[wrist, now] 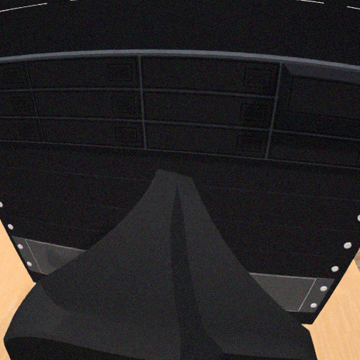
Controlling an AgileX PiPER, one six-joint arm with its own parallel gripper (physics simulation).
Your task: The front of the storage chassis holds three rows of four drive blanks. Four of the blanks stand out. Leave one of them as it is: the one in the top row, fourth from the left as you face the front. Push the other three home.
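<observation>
The dark storage chassis (225,205) fills most of the wrist view, with its rows of blanks across the upper part. The top-row blank at the far right (325,97), fourth from the left, stands out; its upper face shows, and it hides part of the middle-row blank below it. The top-row blanks second (80,75) and third (195,77) from the left look level with the frame, as do the middle (195,107) and lower (195,136) blanks of the third column. The left column is cut off by the view. My gripper (167,193) is shut and empty, its tips below the bottom row.
A grey-blue edge (180,54) runs along the chassis top above the blanks. Grey plates (285,290) (55,255) and pale round studs line the lower sides. A light wooden table top (337,315) shows at both lower corners.
</observation>
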